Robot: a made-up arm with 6 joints. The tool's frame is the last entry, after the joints. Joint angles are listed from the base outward. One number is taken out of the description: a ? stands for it. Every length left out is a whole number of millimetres.
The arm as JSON. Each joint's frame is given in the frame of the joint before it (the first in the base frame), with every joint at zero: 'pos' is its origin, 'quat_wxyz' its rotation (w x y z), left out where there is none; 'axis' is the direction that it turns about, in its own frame. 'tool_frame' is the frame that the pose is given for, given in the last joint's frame.
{
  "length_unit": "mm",
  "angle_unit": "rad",
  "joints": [
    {
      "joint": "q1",
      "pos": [
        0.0,
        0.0,
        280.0
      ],
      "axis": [
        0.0,
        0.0,
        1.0
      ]
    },
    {
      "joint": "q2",
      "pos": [
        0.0,
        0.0,
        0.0
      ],
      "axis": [
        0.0,
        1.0,
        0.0
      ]
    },
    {
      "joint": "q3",
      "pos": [
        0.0,
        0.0,
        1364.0
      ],
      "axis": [
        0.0,
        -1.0,
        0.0
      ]
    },
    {
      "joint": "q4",
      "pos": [
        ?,
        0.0,
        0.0
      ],
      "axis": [
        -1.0,
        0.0,
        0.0
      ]
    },
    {
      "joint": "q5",
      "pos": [
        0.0,
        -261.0,
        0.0
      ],
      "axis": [
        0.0,
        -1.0,
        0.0
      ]
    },
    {
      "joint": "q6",
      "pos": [
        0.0,
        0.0,
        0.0
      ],
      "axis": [
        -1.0,
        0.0,
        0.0
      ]
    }
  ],
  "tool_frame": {
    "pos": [
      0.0,
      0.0,
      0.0
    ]
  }
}
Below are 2 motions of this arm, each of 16 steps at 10 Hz.
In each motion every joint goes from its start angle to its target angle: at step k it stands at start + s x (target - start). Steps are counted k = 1, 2, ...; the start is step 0. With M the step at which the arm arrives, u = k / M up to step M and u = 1 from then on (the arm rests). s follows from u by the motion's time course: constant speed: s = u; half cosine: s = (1 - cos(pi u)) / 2; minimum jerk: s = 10 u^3 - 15 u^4 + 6 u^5.
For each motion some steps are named. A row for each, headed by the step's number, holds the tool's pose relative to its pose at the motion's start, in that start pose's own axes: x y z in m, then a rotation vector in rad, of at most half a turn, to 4 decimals.
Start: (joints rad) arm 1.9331 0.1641 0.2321 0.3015 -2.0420 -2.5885
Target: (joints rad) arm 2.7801 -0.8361 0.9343 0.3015 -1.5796 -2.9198
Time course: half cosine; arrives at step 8
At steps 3, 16:
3: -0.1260 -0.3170 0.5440 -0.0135 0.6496 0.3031
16: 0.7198 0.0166 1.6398 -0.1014 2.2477 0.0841

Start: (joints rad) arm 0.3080 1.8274 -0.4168 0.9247 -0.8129 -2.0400
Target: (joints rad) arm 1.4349 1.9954 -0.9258 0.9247 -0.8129 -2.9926
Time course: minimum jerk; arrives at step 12
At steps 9, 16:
9: 0.0682 -0.0601 -0.8217 0.4205 -1.0828 -0.2701
16: 0.1054 -0.0911 -0.8798 0.4835 -1.2311 -0.2522

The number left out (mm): 730.0
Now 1 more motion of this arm.
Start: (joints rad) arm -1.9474 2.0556 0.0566 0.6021 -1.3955 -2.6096
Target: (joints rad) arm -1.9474 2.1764 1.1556 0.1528 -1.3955 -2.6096
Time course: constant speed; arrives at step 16
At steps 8, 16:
8: -0.2146 0.1470 0.0998 0.2654 0.4623 0.0672
16: -0.3834 0.1910 0.2595 0.4298 0.9638 0.1693

